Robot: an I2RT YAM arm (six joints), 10 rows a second.
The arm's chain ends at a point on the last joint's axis. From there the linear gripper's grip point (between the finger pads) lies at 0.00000 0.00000 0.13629 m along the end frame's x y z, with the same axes.
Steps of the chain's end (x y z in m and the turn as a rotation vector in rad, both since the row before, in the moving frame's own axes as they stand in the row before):
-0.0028 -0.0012 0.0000 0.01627 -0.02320 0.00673
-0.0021 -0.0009 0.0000 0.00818 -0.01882 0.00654
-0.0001 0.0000 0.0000 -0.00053 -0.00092 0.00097
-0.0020 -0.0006 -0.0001 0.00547 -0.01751 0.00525
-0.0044 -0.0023 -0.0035 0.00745 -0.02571 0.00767
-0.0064 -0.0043 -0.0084 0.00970 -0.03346 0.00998
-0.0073 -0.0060 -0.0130 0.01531 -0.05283 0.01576
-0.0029 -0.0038 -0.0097 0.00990 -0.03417 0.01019
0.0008 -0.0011 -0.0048 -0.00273 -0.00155 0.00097
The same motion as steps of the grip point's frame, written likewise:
-0.0060 -0.0034 -0.0001 0.01627 -0.02320 0.00673
-0.0047 -0.0020 0.0000 0.00818 -0.01882 0.00654
-0.0002 0.0001 0.0000 -0.00053 -0.00092 0.00097
-0.0044 -0.0014 -0.0001 0.00547 -0.01751 0.00525
-0.0079 -0.0033 -0.0035 0.00745 -0.02571 0.00767
-0.0110 -0.0056 -0.0085 0.00970 -0.03346 0.00998
-0.0145 -0.0081 -0.0132 0.01531 -0.05283 0.01576
-0.0075 -0.0052 -0.0098 0.00990 -0.03417 0.01019
0.0006 -0.0007 -0.0048 -0.00273 -0.00155 0.00097

